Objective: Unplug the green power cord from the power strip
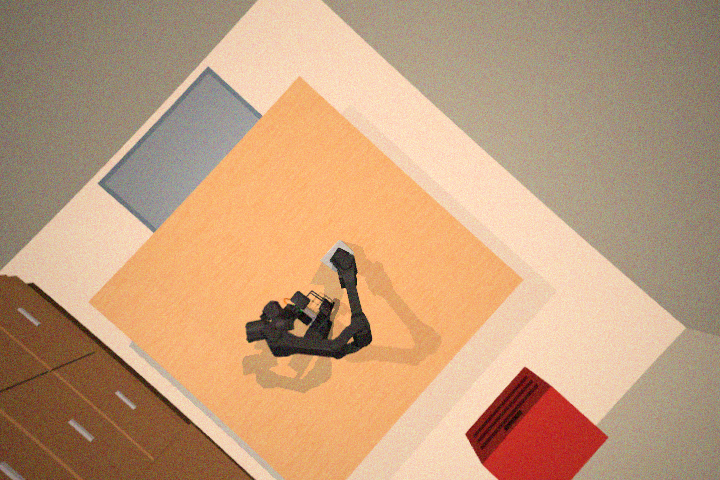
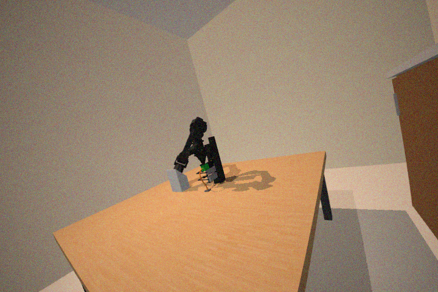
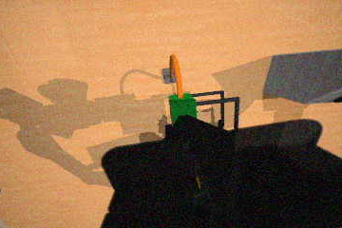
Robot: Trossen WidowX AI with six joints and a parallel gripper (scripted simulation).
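Now: gripper tip 20 mm to the right of the green plug and 10 mm above it.
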